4 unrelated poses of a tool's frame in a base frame.
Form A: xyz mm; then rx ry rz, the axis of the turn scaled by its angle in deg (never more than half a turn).
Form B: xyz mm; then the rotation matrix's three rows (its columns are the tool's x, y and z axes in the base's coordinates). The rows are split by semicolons. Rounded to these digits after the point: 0 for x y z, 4 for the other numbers.
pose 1, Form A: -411, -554, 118, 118.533, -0.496, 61.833
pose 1, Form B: -411, -554, 118; 0.6383, -0.3400, 0.6906; 0.3289, -0.6908, -0.6440; 0.6960, 0.6382, -0.3291
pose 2, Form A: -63, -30, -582, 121.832, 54.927, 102.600
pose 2, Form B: -63, -30, -582; 0.0554, 0.3452, 0.9369; 0.5883, -0.7694, 0.2487; 0.8067, 0.5374, -0.2457
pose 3, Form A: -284, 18, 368, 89.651, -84.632, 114.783
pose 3, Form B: -284, 18, 368; -0.4190, -0.6658, 0.6174; -0.3929, -0.4800, -0.7843; 0.8186, -0.5712, -0.0605
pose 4, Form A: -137, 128, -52, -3.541, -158.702, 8.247
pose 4, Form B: -137, 128, -52; -0.9323, 0.0244, -0.3608; 0.0616, 0.9938, -0.0921; 0.3563, -0.1081, -0.9281
